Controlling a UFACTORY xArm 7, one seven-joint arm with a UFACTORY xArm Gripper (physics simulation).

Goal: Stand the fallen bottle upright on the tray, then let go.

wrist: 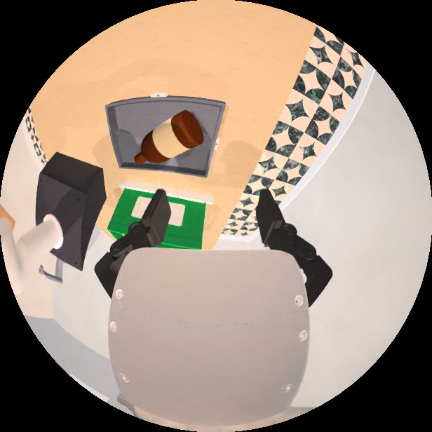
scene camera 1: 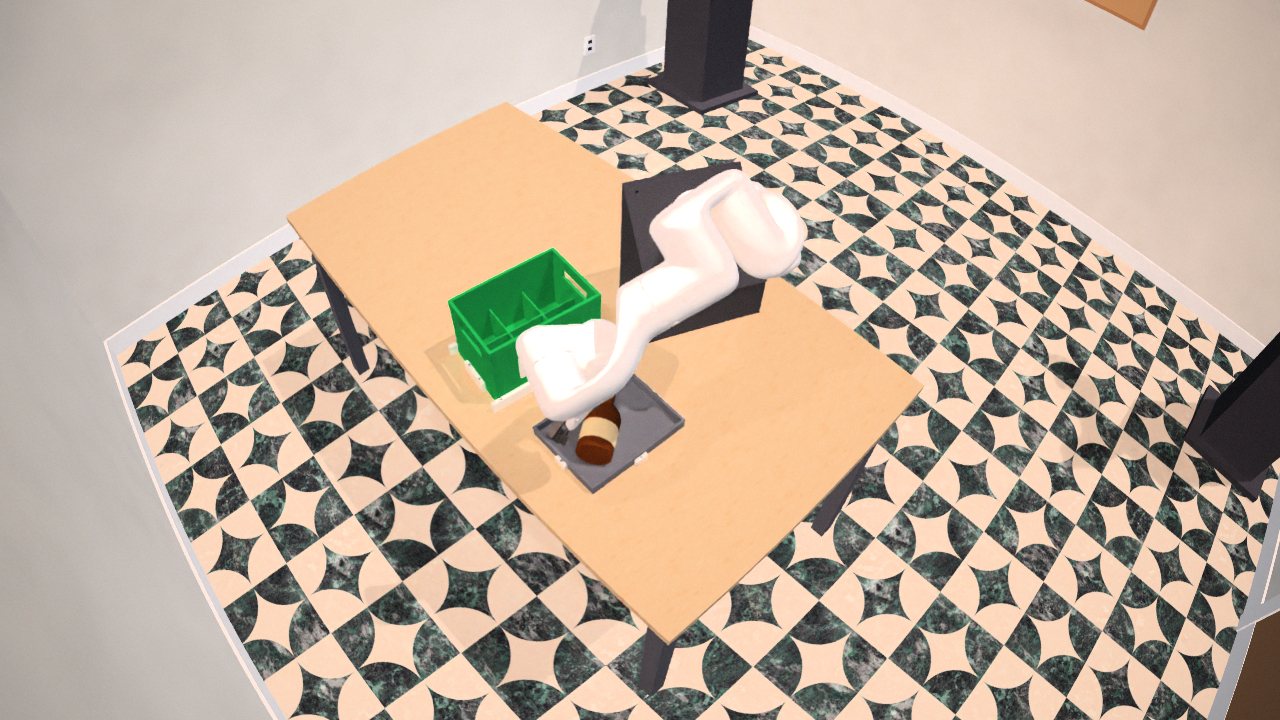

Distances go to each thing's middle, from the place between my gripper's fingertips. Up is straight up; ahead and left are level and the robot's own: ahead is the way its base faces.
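There is the brown bottle (scene camera 1: 598, 436), and I see it 160 mm below my hand, 50 mm to the right of it and 100 mm behind it.
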